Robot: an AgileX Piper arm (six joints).
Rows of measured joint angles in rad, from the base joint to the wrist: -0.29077 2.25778 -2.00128 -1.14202 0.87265 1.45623; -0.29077 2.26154 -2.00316 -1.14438 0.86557 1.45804; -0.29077 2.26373 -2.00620 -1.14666 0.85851 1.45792; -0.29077 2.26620 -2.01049 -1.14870 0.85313 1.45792; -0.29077 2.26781 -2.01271 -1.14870 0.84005 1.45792; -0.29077 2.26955 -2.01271 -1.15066 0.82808 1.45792; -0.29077 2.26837 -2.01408 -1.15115 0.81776 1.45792; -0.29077 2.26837 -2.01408 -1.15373 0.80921 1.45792; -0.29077 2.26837 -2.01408 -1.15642 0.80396 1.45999; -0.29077 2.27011 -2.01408 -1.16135 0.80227 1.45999
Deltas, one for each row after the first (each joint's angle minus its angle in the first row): 0.00000 0.00376 -0.00188 -0.00236 -0.00708 0.00181; 0.00000 0.00595 -0.00492 -0.00464 -0.01414 0.00169; 0.00000 0.00842 -0.00921 -0.00668 -0.01952 0.00169; 0.00000 0.01003 -0.01143 -0.00668 -0.03260 0.00169; 0.00000 0.01177 -0.01143 -0.00864 -0.04457 0.00169; 0.00000 0.01059 -0.01280 -0.00913 -0.05489 0.00169; 0.00000 0.01059 -0.01280 -0.01171 -0.06344 0.00169; 0.00000 0.01059 -0.01280 -0.01440 -0.06869 0.00376; 0.00000 0.01233 -0.01280 -0.01933 -0.07038 0.00376
